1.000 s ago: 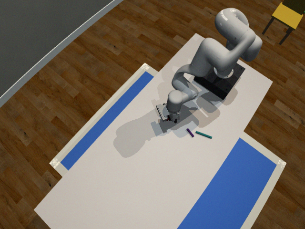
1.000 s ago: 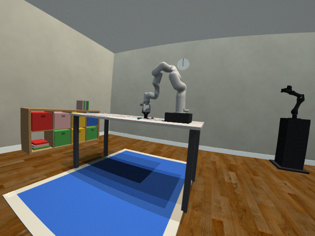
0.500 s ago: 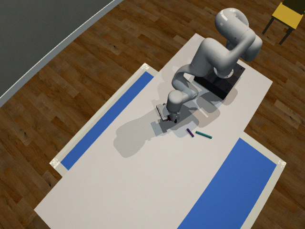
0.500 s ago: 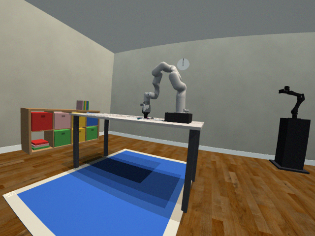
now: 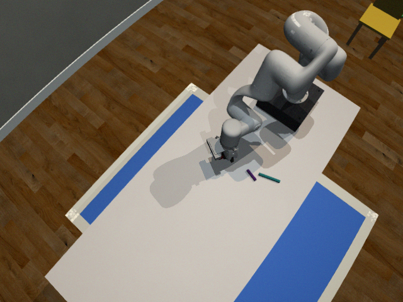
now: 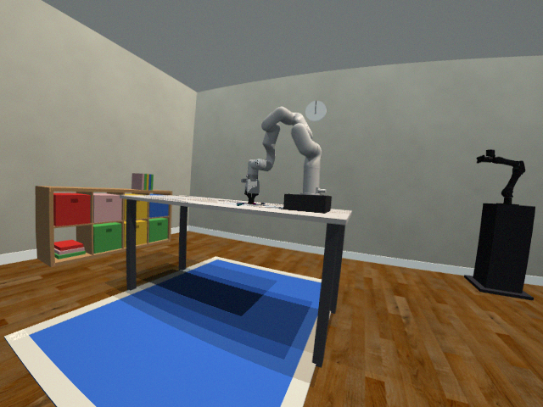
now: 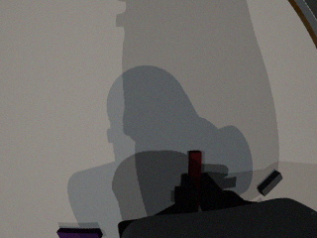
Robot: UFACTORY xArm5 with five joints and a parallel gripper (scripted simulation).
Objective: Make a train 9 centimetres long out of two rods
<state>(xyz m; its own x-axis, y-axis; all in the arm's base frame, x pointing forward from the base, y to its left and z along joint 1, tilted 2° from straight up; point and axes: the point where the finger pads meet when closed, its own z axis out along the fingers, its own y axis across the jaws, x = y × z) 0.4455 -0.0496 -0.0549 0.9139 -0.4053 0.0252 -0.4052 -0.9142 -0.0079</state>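
Right now my hand is 20 mm above the red rod. The rest, counted from my hand: blue rod (70 mm behind, 60 mm to the right, 20 mm below); grey rod (80 mm to the right, 40 mm behind, 20 mm below); magenta rod (40 mm behind, 20 mm to the left, 20 mm below).
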